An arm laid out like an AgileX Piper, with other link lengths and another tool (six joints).
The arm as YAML. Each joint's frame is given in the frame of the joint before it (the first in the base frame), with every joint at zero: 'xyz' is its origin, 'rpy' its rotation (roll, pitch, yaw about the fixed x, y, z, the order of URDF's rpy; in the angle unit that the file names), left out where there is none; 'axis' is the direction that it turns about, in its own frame. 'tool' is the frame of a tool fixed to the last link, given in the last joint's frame.
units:
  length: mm
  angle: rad
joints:
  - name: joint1
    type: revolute
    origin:
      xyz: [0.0, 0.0, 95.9]
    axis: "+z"
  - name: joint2
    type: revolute
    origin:
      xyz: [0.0, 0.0, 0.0]
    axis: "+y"
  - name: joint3
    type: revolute
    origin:
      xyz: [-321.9, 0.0, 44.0]
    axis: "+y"
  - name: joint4
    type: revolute
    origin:
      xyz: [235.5, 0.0, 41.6]
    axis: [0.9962, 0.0, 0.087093]
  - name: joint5
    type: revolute
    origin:
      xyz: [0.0, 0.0, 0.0]
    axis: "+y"
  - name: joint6
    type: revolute
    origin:
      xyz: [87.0, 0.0, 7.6]
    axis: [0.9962, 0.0, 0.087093]
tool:
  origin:
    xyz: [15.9, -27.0, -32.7]
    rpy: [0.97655, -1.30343, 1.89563]
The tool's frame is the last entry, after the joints.
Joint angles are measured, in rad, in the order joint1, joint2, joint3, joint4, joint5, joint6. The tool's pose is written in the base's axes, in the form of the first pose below.
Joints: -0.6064, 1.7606, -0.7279, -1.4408, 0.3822, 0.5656
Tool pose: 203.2, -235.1, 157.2, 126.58, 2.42, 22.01
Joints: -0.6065, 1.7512, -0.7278, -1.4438, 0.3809, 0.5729
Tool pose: 202.7, -234.7, 159.9, 126.09, 1.90, 21.84
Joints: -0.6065, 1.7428, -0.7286, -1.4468, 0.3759, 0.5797
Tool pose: 202.8, -234.3, 162.2, 125.68, 1.24, 21.84
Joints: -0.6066, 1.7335, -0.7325, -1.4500, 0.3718, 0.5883
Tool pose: 203.3, -234.3, 165.5, 125.06, 0.43, 21.73
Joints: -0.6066, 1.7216, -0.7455, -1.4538, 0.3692, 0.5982
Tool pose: 205.3, -235.5, 171.6, 123.85, -0.73, 21.57
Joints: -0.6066, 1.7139, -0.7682, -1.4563, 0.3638, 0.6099
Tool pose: 209.4, -237.8, 178.4, 122.46, -2.28, 21.42
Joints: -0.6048, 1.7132, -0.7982, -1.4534, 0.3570, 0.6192
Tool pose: 215.7, -240.7, 184.5, 121.21, -3.99, 21.33
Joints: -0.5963, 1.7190, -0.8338, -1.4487, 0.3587, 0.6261
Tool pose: 224.1, -243.3, 190.4, 119.89, -5.31, 21.38
